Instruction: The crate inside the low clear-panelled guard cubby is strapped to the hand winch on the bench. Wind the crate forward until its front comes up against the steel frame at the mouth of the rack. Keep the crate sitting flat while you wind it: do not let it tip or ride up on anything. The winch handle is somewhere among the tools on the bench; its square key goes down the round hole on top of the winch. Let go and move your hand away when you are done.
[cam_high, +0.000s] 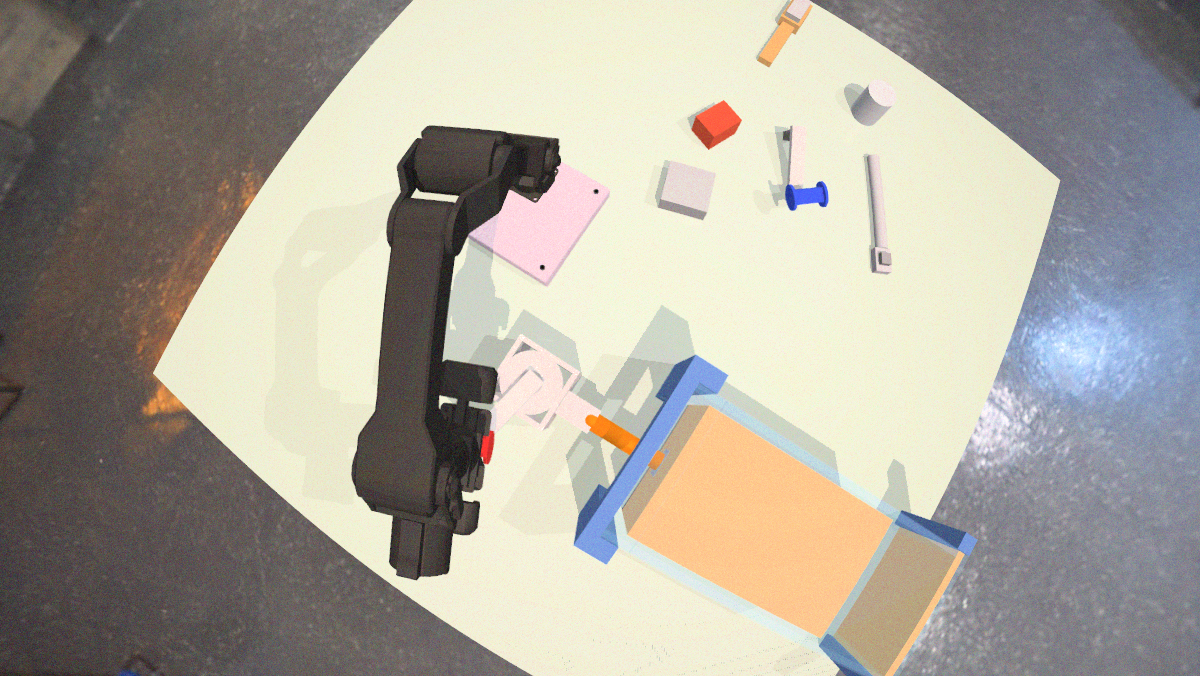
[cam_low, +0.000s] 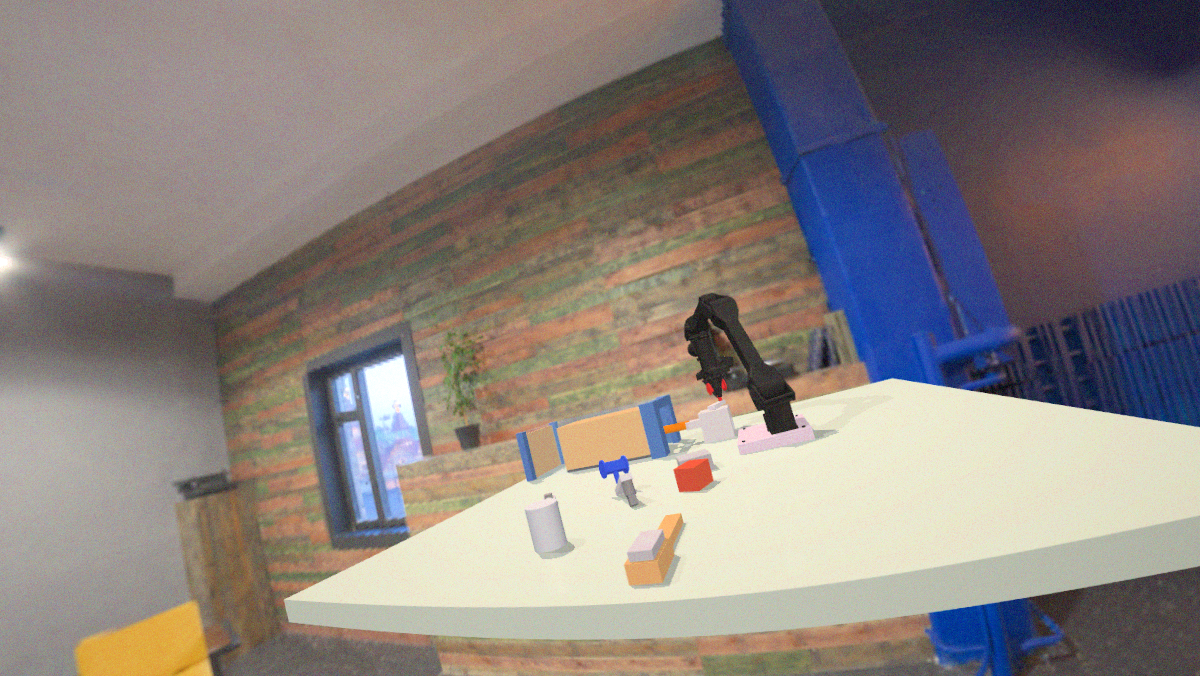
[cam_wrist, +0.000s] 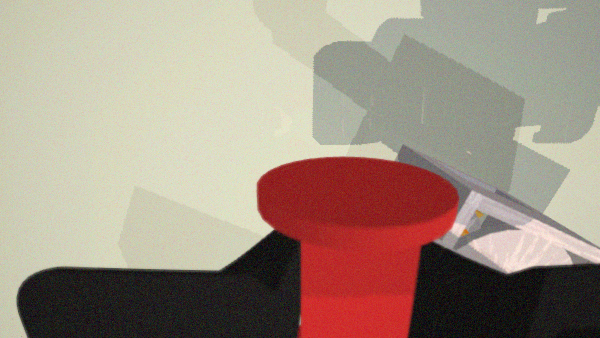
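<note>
Now: the crank handle with red knob 40 mm to the left of my gripper tip, 10 mm below it and 10 mm ahead of it. Also, from my gripper tip: blue steel frame: 180 mm ahead, 90 mm to the left, 10 mm below; clear-panelled guard cubby: 420 mm ahead, 90 mm to the left; grey winch: 90 mm to the left, 80 mm below.
</note>
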